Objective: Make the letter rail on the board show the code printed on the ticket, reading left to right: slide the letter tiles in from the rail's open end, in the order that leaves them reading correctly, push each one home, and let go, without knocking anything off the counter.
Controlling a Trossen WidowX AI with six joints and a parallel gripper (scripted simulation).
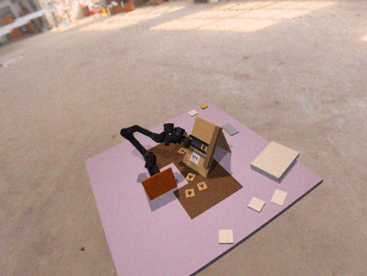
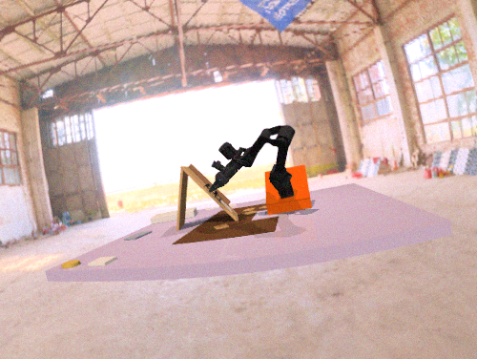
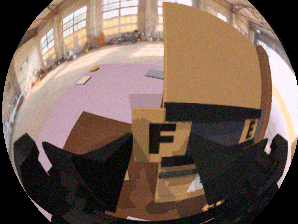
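My gripper tip is 110 mm to the left of the white ticket, 80 mm above it and 30 mm past it. The rest, counted from my gripper tip: cream slab 450 mm to the right, 390 mm ahead, 140 mm below; then brown mat 160 mm below, 130 mm behind, 90 mm to the right; then grey plate 390 mm ahead, 150 mm below, 40 mm to the left.
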